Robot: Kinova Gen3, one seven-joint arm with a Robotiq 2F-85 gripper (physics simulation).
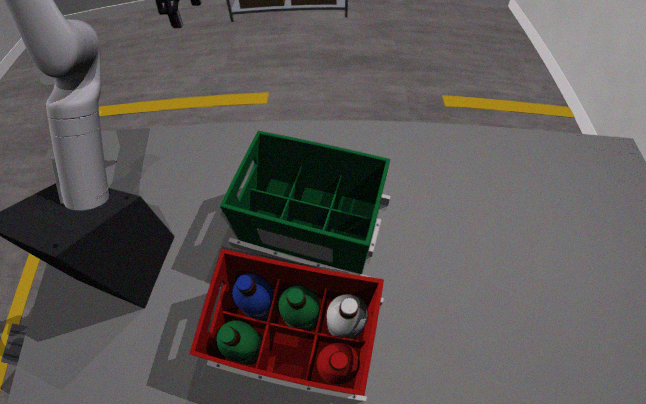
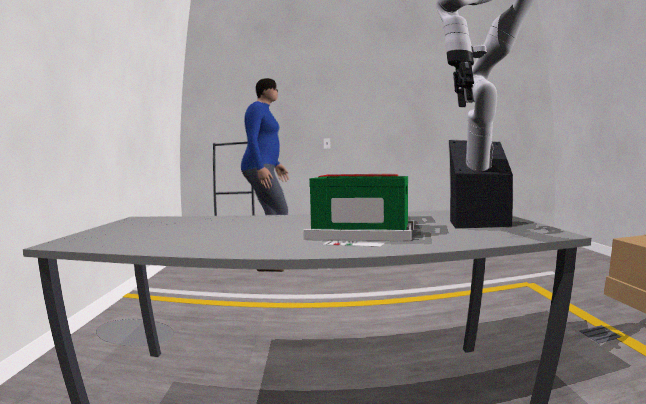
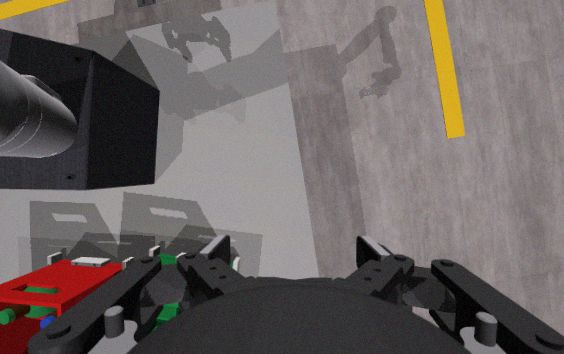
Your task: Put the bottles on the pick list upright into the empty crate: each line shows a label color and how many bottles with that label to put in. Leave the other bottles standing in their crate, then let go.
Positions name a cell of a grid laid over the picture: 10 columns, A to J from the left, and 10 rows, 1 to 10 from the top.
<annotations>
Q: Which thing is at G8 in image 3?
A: My gripper.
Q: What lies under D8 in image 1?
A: A blue bottle.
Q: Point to a red bottle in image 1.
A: F9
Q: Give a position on a green bottle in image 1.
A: D9
</annotations>
